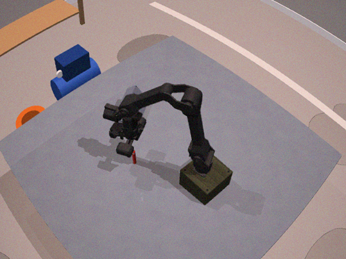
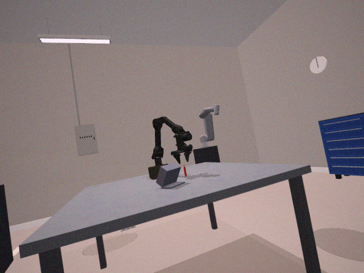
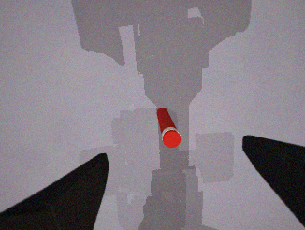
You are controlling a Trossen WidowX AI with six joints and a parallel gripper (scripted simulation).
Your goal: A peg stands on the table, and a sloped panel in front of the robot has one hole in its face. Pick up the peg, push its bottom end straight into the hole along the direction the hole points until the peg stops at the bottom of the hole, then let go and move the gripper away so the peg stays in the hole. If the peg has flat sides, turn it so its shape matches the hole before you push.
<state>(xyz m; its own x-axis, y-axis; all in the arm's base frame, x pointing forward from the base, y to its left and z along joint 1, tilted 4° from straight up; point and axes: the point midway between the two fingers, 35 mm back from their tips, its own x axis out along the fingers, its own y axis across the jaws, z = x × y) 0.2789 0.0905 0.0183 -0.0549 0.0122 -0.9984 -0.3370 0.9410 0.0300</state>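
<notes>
My gripper tip is 40 mm above the peg. From my gripper tip the other things lie so: grey sloped panel (220 mm to the right, 180 mm ahead, 30 mm below).
</notes>
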